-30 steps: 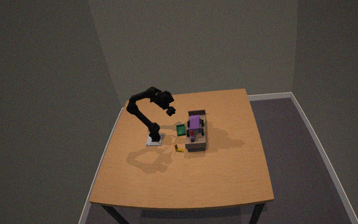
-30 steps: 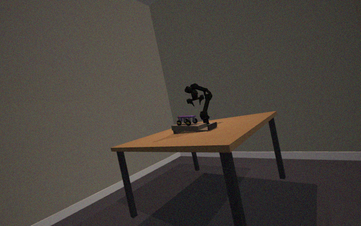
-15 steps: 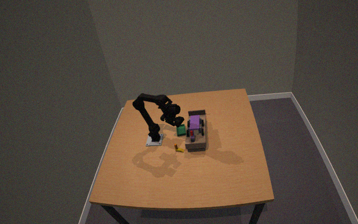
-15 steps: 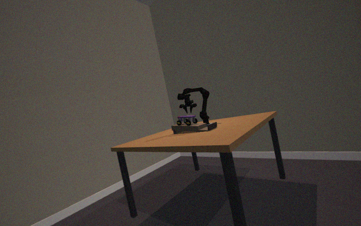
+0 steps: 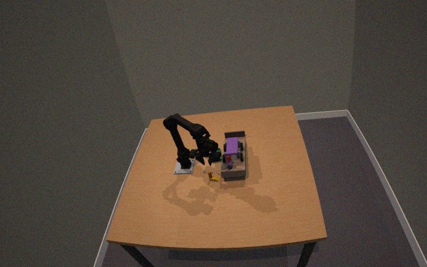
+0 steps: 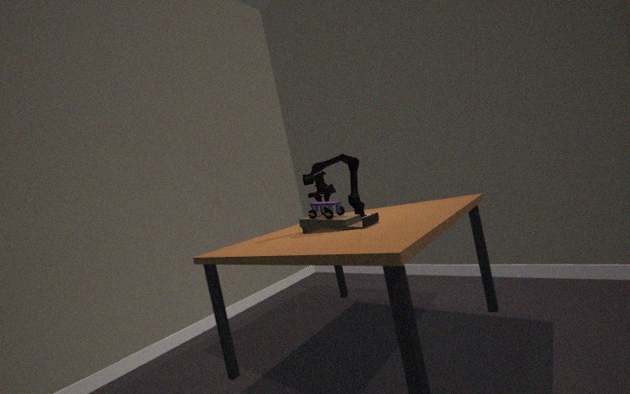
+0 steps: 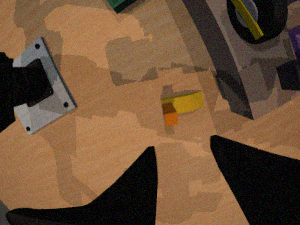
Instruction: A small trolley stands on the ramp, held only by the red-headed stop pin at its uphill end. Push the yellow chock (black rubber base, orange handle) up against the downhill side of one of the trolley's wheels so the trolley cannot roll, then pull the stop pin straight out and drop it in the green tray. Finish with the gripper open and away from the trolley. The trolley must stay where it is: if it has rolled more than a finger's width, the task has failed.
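Now: gripper tip 110 mm above the yellow chock, 20 mm short of it and 10 mm to the left of it. The rest, counted from my gripper tip: red-headed stop pin: 130 mm ahead, 20 mm to the left; ramp: 140 mm to the left, 140 mm ahead, 80 mm below; purple trolley: 140 mm to the left, 140 mm ahead, 10 mm below.
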